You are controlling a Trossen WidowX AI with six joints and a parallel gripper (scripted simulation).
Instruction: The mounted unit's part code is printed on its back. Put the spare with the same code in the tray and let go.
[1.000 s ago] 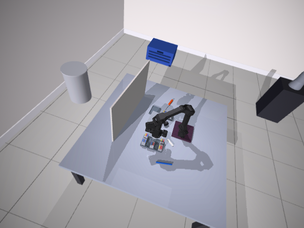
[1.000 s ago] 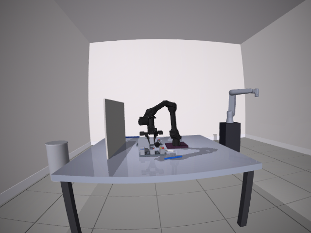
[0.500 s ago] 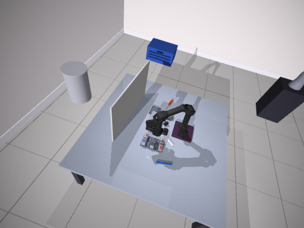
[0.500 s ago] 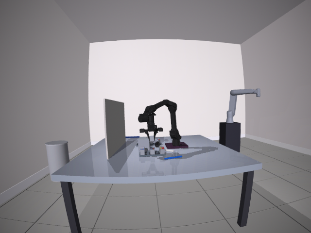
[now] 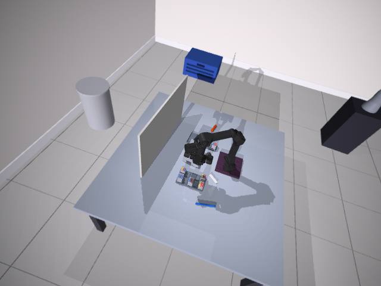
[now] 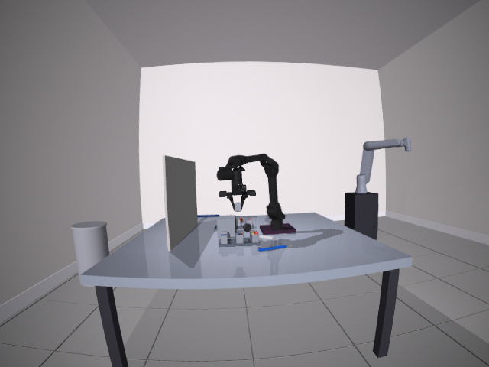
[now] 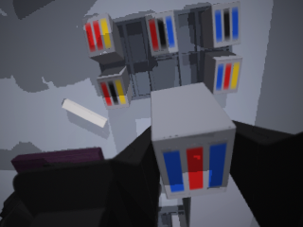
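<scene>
Right now my gripper tip is 16 cm to the left of the mounted unit, 11 cm above it and 7 cm short of it. Also, from my gripper tip: grey spare: 3 cm above; black tape roll: 22 cm to the right, 14 cm below, 5 cm behind; white cable tie bundle: 16 cm below, 15 cm behind, 4 cm to the right.
</scene>
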